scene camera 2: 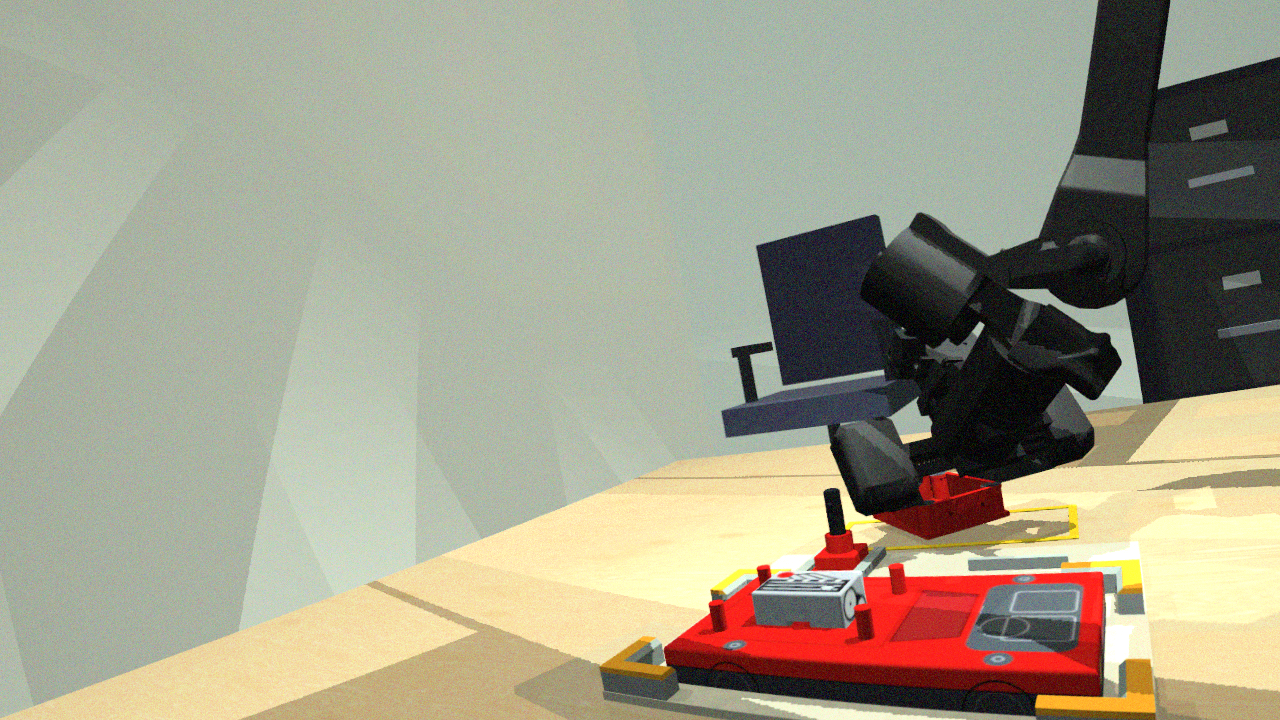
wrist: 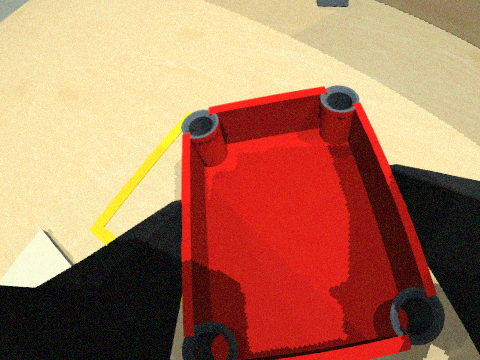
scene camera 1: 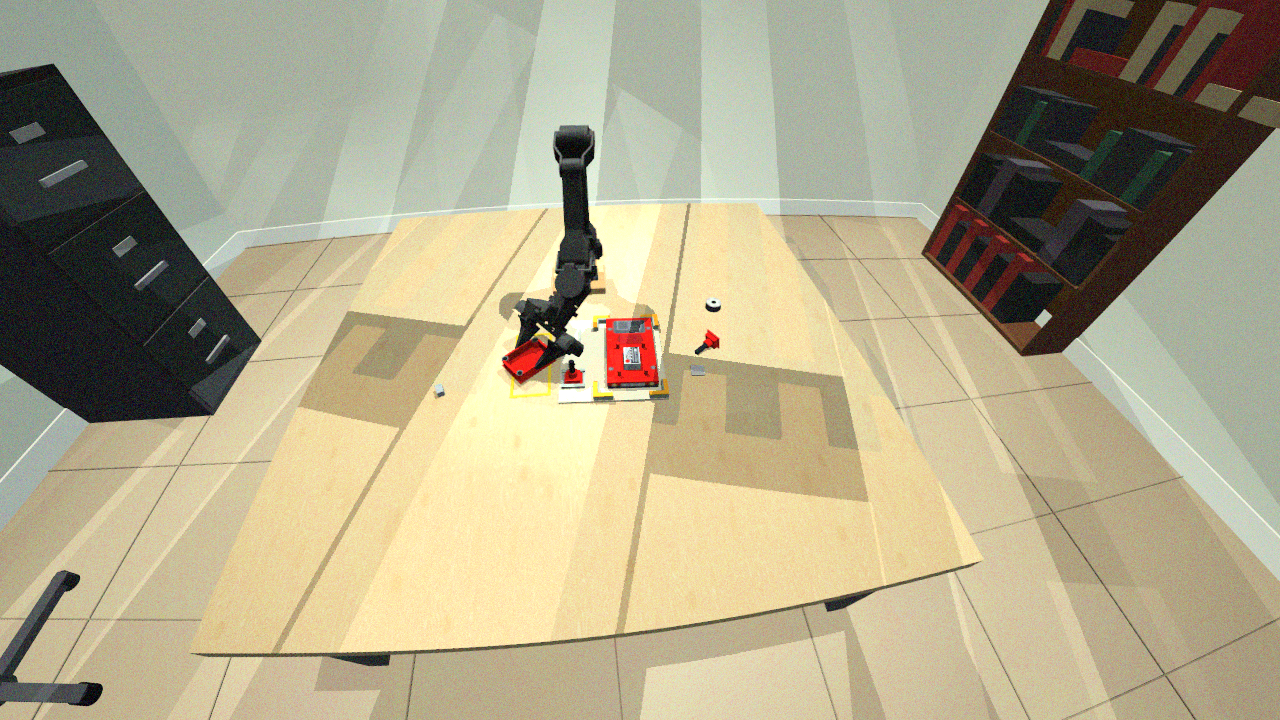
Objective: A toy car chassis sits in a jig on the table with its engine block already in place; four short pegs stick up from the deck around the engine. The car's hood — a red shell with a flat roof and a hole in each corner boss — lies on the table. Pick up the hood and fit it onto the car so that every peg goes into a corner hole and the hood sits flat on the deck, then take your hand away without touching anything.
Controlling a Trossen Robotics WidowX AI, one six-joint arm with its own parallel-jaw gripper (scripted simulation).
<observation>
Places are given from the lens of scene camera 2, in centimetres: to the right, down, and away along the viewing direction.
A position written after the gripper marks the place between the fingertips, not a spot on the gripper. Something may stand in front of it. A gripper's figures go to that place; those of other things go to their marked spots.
gripper [scene camera 2: 930, 495]: 23, 11, 53
red hood [scene camera 2: 952, 504]: 23, 10, 48
grey engine block [scene camera 2: 826, 599]: 9, 12, 33
The marked spots on the grey engine block and the red hood are 20 cm apart.
</observation>
